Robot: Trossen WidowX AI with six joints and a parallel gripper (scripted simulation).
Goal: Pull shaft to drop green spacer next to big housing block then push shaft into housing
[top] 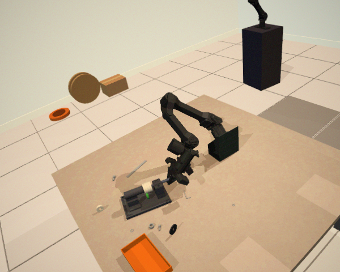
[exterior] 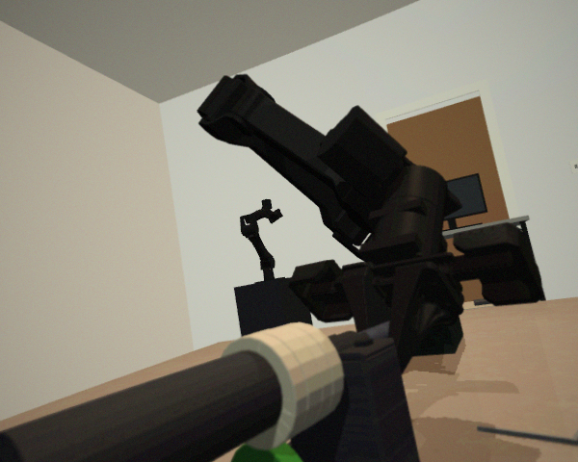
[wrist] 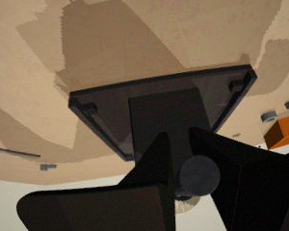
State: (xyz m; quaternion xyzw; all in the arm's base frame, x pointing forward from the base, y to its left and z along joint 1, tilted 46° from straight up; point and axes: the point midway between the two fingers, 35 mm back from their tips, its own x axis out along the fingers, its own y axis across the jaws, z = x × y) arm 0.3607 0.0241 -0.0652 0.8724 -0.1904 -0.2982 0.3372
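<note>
My gripper tip is now 50 mm short of the grey shaft, 10 mm to the left of it and 30 mm below it. Round my gripper tip: allen key (50 mm behind, 80 mm to the left, 50 mm below); then green spacer (110 mm ahead, 20 mm to the right, 20 mm below); then black ring (100 mm ahead, 230 mm to the left, 30 mm below).
</note>
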